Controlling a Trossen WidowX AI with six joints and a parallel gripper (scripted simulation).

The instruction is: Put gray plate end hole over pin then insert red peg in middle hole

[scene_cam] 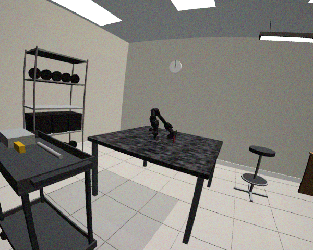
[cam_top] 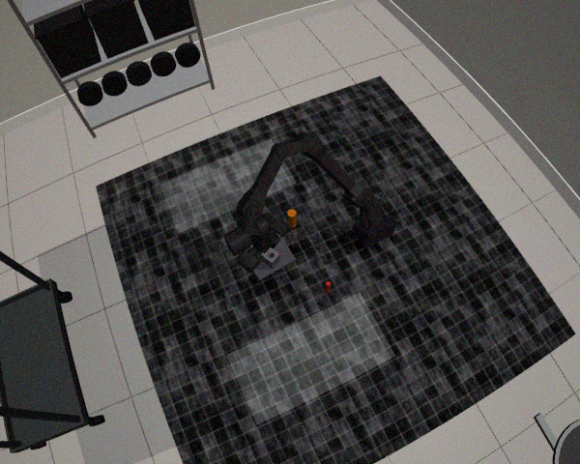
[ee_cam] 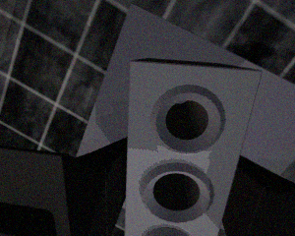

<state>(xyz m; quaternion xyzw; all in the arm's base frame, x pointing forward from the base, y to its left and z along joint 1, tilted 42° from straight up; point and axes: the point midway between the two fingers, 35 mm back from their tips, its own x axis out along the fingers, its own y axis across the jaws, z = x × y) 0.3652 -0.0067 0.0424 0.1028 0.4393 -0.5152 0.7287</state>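
Now: the gray plate 30 mm above my gripper tip. Also, from my gripper tip: gray base: 10 mm behind, 10 mm to the left, 20 mm below; then orange cylinder: 120 mm behind, 90 mm to the right, 10 mm above; then red peg: 150 mm behind, 180 mm to the left, 10 mm above.
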